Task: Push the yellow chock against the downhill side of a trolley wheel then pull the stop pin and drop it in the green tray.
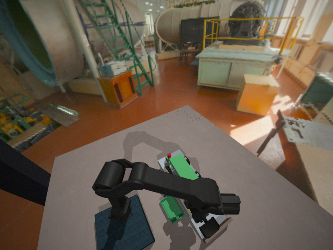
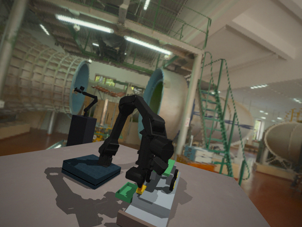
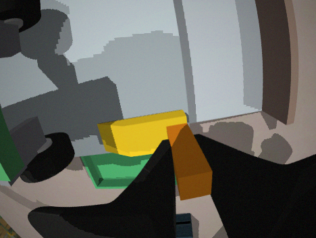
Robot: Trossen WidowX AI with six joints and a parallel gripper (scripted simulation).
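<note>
Now: gripper tip 250 mm to the right of the red-headed stop pin, 80 mm short of it and 40 mm below it. The rest, counted from my gripper tip: green tray: 100 mm below, 80 mm to the left, 60 mm behind; then flat ramp foot: 100 mm below, 60 mm to the right, 50 mm ahead; then yellow chock: 20 mm to the left, 10 mm below.
</note>
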